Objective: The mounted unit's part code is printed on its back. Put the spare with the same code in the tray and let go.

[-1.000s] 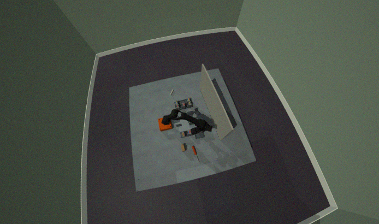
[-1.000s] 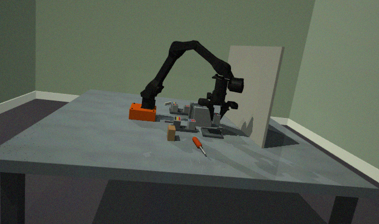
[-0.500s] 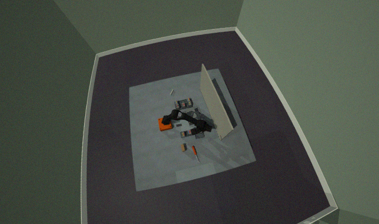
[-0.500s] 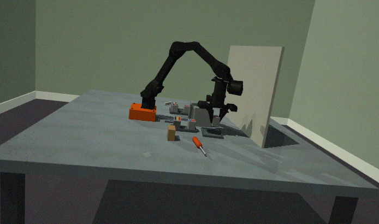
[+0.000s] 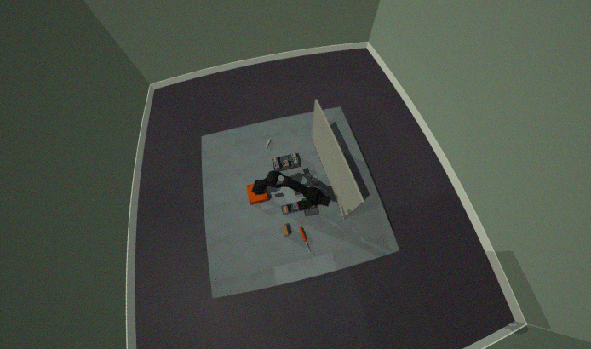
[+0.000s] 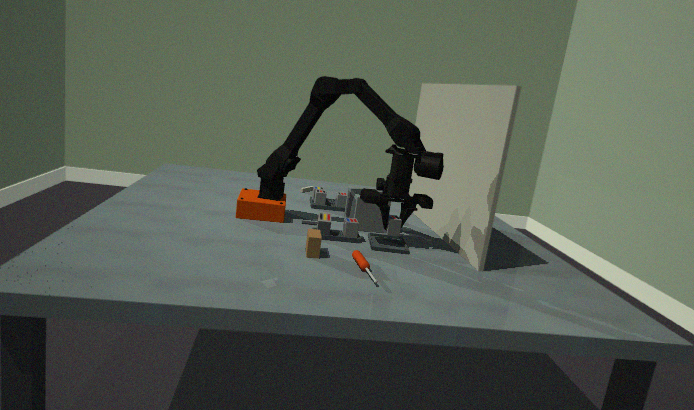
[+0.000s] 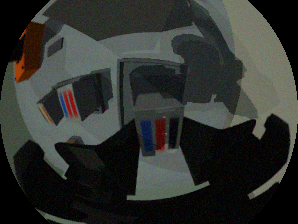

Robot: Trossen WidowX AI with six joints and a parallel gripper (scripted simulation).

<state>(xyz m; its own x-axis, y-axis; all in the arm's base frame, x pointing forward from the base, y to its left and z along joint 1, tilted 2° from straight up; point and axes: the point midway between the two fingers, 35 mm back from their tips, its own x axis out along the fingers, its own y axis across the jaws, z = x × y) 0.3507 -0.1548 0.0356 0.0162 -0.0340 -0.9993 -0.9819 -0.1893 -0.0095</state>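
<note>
Right now the spare is 20 mm above my gripper tip. The rest, counted from my gripper tip: tall beige panel 160 mm ahead, 220 mm to the left, 180 mm above; then grey mounted unit 60 mm behind, 200 mm to the left, 10 mm above.
</note>
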